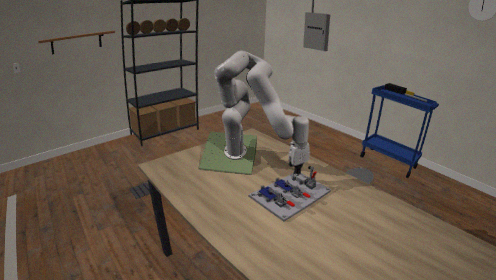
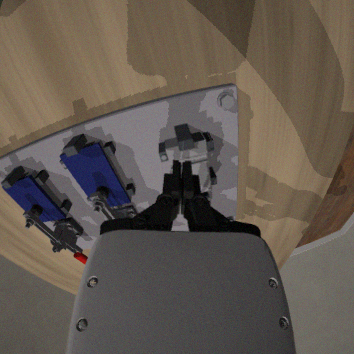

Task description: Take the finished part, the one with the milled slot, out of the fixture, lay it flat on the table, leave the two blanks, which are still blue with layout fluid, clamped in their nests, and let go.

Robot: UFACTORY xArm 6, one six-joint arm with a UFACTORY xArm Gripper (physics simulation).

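Places are measured from the arm's base along level axes (x ahead, y left, z up), in metres.
Pixels of known places: gripper, fingertip midpoint: (image 1: 297, 172) (image 2: 180, 172); arm's base, link origin: (image 1: 235, 151).
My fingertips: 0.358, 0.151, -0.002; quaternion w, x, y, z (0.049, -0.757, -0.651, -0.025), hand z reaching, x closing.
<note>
For each thing: its top centre in the pictures, then the offset to it from my fingertips, as dx, dy, dz. Level surfaces: height alone.
- finished part, top centre: (image 2: 190, 171) (image 1: 300, 176) +0.015, +0.012, -0.017
- grey fixture plate, top centre: (image 2: 117, 200) (image 1: 291, 192) +0.070, -0.092, -0.043
- wooden table, surface height: dz -0.058
The finished part (image 1: 300, 178) (image 2: 173, 154), bare light-grey metal, sits in the end nest of the grey fixture plate (image 1: 283, 213) (image 2: 142, 127); the fingers hide much of it, and the slot is hard to make out. The clamp beside it stands open, its red handle (image 1: 314, 175) upright. My gripper (image 1: 298, 172) (image 2: 180, 172) is shut with nothing between its fingers, the tips together over the part. Two blue blanks, one (image 1: 283, 185) (image 2: 95, 172) in the middle nest and one (image 1: 266, 193) (image 2: 35, 198) in the far nest, lie under lowered clamps.
The fixture stands on the wooden table (image 1: 350, 225) (image 2: 285, 145). Red handles (image 1: 290, 203) (image 1: 306, 195) of the lowered clamps point away from the robot base. A green base mat (image 1: 212, 162) lies under the robot. A blue cart (image 1: 406, 99) and a shelf rack (image 1: 197, 75) stand beyond the table.
</note>
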